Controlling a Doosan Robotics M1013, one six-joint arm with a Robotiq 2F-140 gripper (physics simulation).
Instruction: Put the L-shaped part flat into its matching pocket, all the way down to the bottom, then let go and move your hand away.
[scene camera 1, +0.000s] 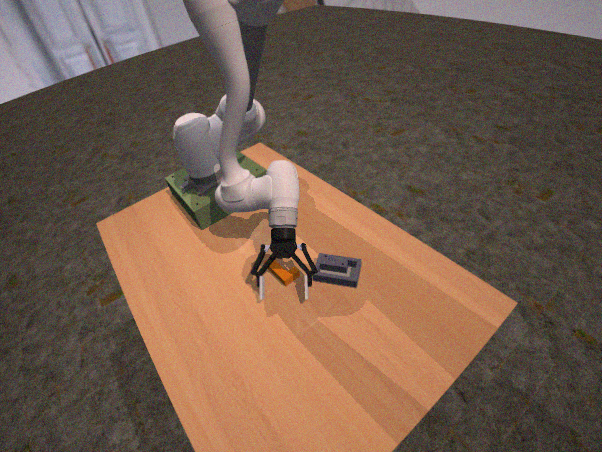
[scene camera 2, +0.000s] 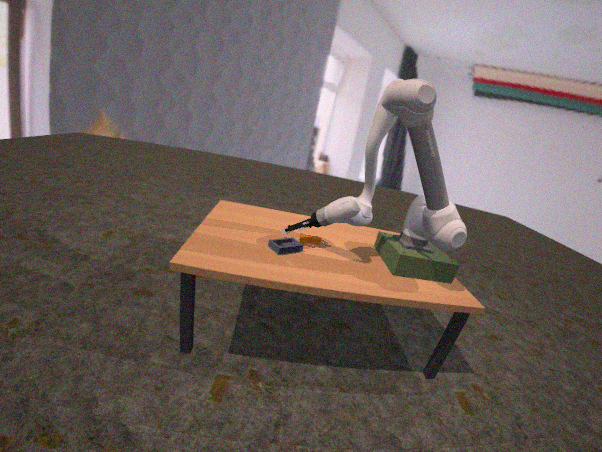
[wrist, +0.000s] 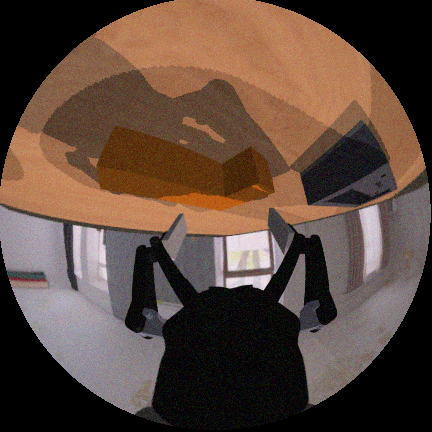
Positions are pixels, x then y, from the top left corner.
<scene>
My gripper (scene camera 1: 284, 299) is open and holds nothing. Also in view: an orange L-shaped part (wrist: 133, 162).
</scene>
